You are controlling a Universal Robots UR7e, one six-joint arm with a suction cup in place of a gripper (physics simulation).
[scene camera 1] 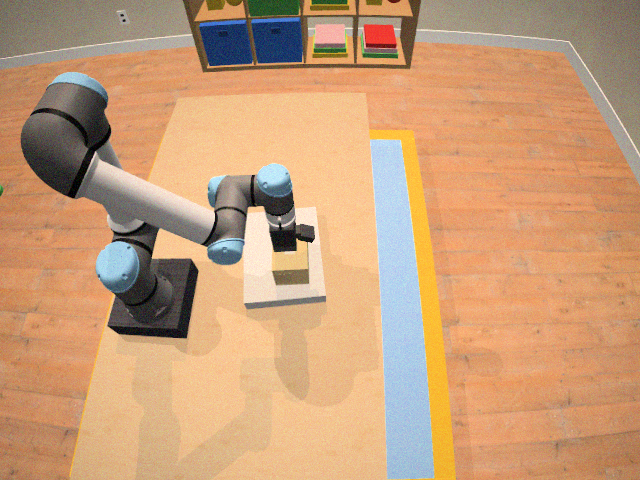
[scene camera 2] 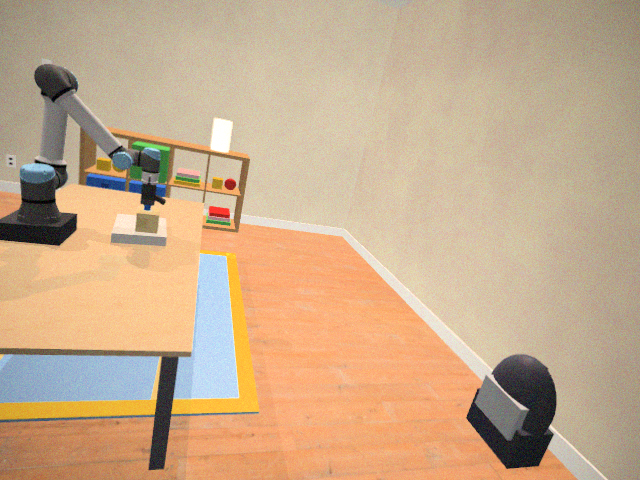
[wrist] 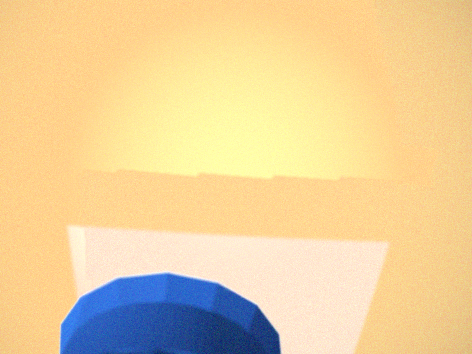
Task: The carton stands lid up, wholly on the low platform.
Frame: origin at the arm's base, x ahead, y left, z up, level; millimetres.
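Seen in the pictures: end effector, tool point: (scene camera 2: pixel 147 212) (wrist: pixel 180 305); arm's base, origin of the base link: (scene camera 1: pixel 151 299) (scene camera 2: pixel 40 219).
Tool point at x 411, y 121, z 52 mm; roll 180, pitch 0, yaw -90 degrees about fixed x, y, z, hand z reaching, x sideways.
Pixels of each thing's middle, then the offset from my tool point to it. "*": a spot on its surface instead. Level surfaces: height alone.
- tan carton, body centre: (wrist: pixel 225 186) (scene camera 1: pixel 290 255) (scene camera 2: pixel 148 219) 8 mm ahead, 8 mm right, 35 mm down
- low white platform, body centre: (scene camera 1: pixel 282 255) (scene camera 2: pixel 140 229) 23 mm back, 36 mm left, 107 mm down
- carton's pale lid, surface spot: (wrist: pixel 305 281) * 17 mm ahead, 18 mm right, 12 mm up
- table top, surface spot: (wrist: pixel 234 105) * 40 mm ahead, 7 mm right, 12 mm up
- wooden table, its level: 131 mm down
The tan carton (scene camera 1: pixel 290 269) (scene camera 2: pixel 147 223) stands upright on the low white platform (scene camera 1: pixel 258 286) (scene camera 2: pixel 123 234), inside its edges, toward its right half. My suction cup (scene camera 1: pixel 285 249) (scene camera 2: pixel 148 207) (wrist: pixel 164 316) is blue and sits straight down on the carton's top. In the wrist view the carton's pale lid (wrist: pixel 305 281) fills the lower part of the picture right under the cup, with the table top (wrist: pixel 234 105) beyond it. Whether the carton's base touches the platform or hangs just over it cannot be told.
The platform lies on the wooden table (scene camera 1: pixel 270 143) (scene camera 2: pixel 137 295), right of the arm's black base (scene camera 1: pixel 156 305). A blue mat with a yellow border (scene camera 1: pixel 399 286) (scene camera 2: pixel 213 324) lies on the floor beside the table. A shelf unit (scene camera 1: pixel 409 38) (scene camera 2: pixel 244 190) stands at the back wall.
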